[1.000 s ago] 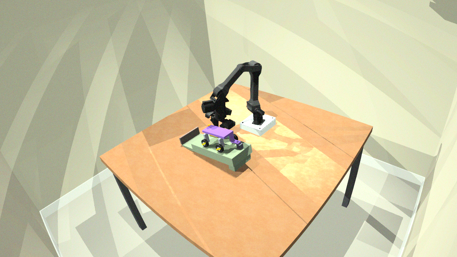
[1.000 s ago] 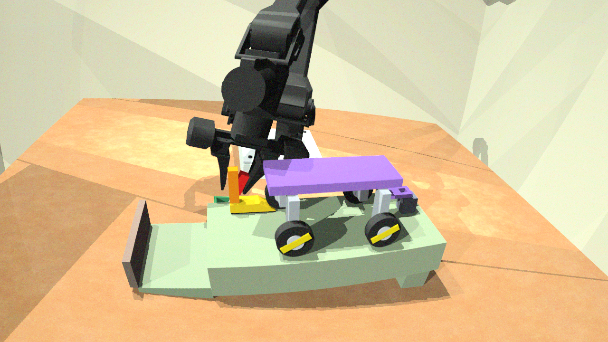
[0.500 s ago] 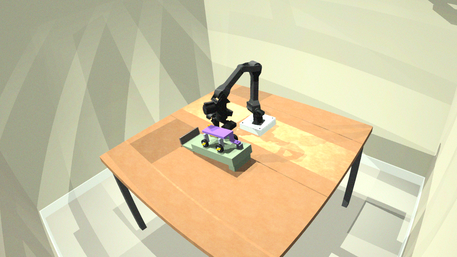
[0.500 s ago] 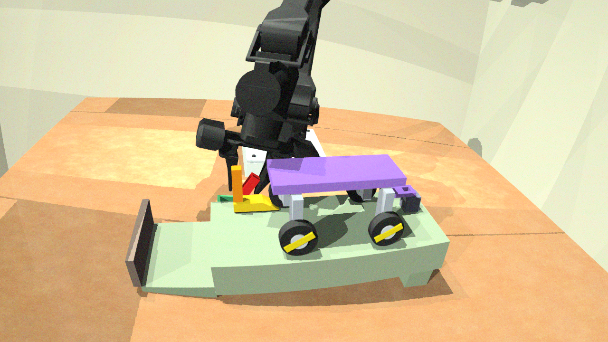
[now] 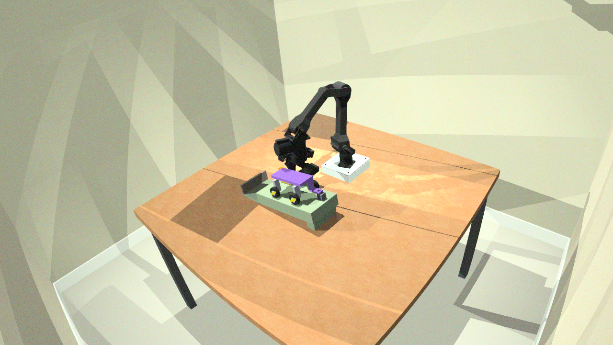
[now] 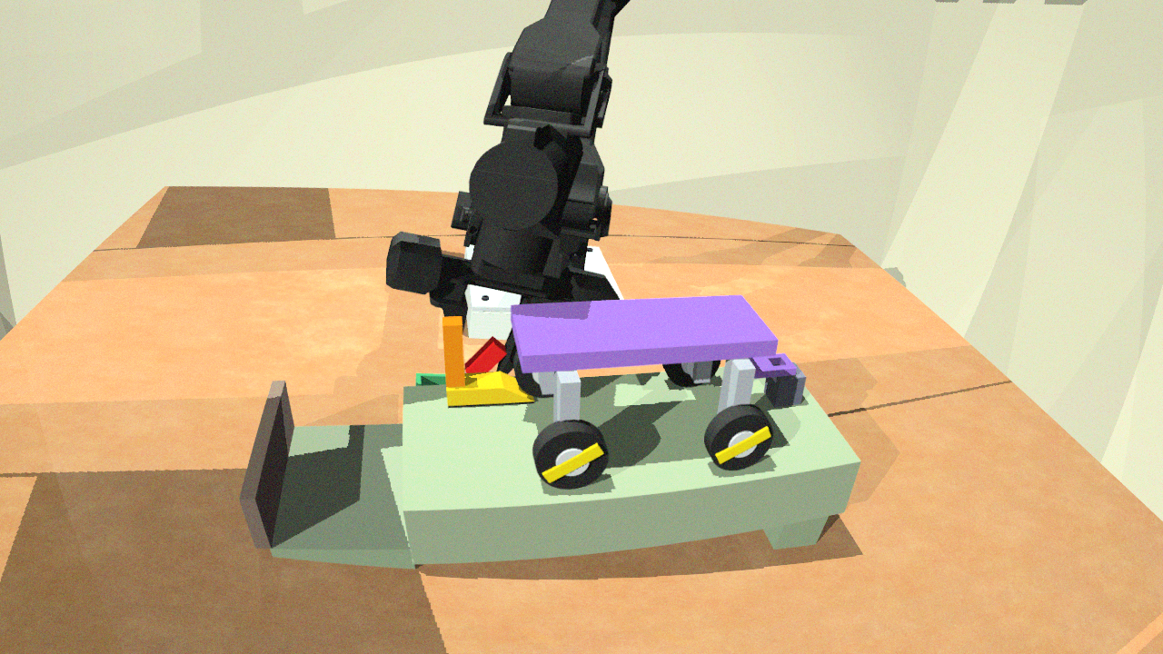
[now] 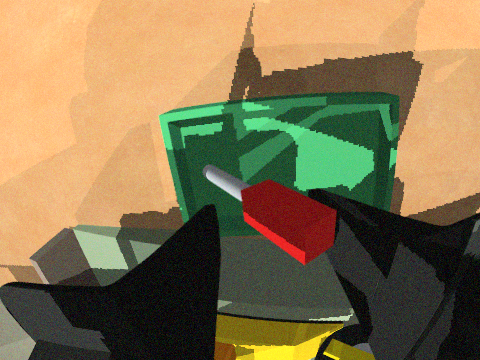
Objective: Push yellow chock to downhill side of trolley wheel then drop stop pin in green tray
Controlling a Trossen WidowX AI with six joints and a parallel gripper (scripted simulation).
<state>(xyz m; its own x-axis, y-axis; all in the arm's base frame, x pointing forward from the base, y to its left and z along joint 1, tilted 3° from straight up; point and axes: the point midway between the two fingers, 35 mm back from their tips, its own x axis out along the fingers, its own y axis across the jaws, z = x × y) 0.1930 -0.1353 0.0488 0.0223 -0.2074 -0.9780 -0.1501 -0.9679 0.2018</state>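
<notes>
Now: the red-headed stop pin right at my gripper tip. Round my gripper tip: green tray: 50 mm below, 10 mm to the left; then pale green ramp: 130 mm ahead, 80 mm to the left; then yellow chock: 60 mm ahead, 40 mm above, 10 mm to the right.
</notes>
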